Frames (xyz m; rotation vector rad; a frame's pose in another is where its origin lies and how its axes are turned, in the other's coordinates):
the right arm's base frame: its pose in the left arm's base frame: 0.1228 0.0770 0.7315 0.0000 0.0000 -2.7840
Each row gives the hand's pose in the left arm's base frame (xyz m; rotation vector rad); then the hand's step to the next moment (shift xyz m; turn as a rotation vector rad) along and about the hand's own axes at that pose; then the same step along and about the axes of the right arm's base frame.
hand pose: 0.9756 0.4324 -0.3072 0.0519 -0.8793 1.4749
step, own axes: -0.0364 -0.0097 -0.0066 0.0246 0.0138 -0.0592
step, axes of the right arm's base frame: -0.0059 0.0323 -0.0195 -0.0308 -0.0463 -0.0347
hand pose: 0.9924 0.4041 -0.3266 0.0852 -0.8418 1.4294
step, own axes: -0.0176 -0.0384 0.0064 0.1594 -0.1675 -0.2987
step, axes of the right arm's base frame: -0.0217 0.0351 0.0112 -0.3438 -0.1465 -0.0550
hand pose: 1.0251 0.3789 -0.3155 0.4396 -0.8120 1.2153
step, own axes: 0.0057 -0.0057 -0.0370 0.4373 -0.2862 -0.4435
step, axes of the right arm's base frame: -0.0262 -0.0196 -0.0191 -0.6083 -0.3074 0.0733
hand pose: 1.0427 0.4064 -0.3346 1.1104 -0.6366 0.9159
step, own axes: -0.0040 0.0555 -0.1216 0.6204 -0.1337 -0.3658
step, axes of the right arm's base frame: 0.0050 -0.1324 -0.0181 -0.5718 -0.3269 0.3205
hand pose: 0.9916 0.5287 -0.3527 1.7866 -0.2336 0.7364
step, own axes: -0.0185 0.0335 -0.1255 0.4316 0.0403 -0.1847
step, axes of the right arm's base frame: 0.0372 -0.1202 0.0372 -0.3202 -0.1388 0.3166
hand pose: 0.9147 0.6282 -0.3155 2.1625 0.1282 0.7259
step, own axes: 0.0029 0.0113 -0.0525 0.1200 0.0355 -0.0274
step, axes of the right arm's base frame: 0.0156 -0.0374 0.0353 -0.0864 -0.0052 0.0944
